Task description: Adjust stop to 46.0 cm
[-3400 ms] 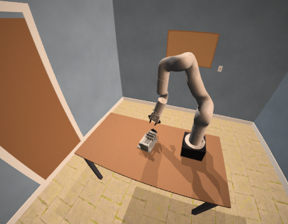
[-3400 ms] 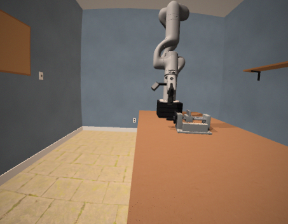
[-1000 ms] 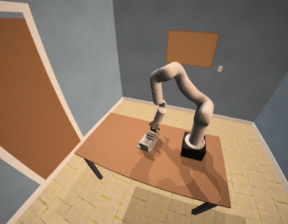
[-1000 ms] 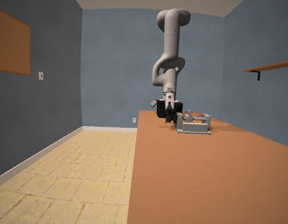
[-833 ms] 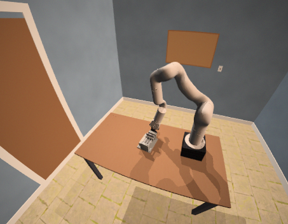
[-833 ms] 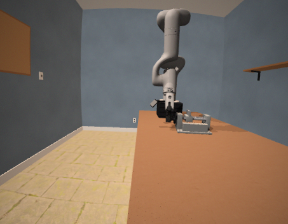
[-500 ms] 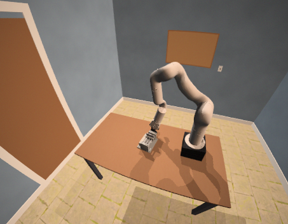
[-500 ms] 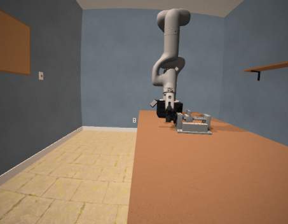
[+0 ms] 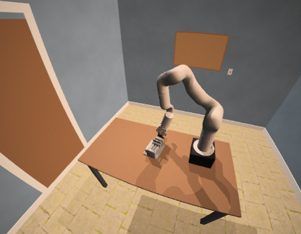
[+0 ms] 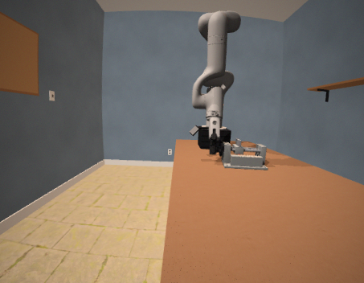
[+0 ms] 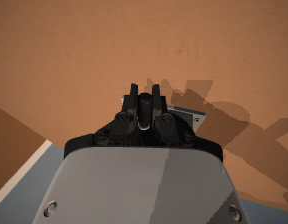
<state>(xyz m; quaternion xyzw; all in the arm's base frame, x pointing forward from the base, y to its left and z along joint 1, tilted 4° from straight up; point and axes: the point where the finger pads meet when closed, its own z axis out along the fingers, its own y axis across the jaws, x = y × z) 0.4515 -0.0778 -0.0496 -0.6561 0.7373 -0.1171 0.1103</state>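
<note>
Now: the dark round handwheel handle 1 cm to the left of my hand. Also, from my hand: black handwheel 2 cm to the left.
</note>
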